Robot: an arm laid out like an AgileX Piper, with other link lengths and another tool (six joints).
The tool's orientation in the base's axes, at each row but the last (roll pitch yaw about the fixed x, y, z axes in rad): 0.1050 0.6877 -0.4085; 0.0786 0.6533 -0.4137; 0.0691 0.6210 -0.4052; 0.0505 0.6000 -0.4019; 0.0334 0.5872 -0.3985
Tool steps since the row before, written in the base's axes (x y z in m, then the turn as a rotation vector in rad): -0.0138 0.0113 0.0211 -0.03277 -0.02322 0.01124; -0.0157 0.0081 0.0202 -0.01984 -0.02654 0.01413; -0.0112 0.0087 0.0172 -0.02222 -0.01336 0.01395; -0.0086 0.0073 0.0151 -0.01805 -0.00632 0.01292; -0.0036 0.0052 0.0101 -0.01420 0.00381 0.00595
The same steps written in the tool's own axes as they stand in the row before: -0.0266 0.0054 0.0049 -0.02325 -0.03461 -0.00093; -0.0263 0.0015 0.0052 -0.01454 -0.03165 0.00918; -0.0212 0.0040 0.0057 -0.02044 -0.02081 0.00397; -0.0174 0.0037 0.0062 -0.01897 -0.01273 0.00333; -0.0100 0.0036 0.0053 -0.01542 -0.00210 -0.00305
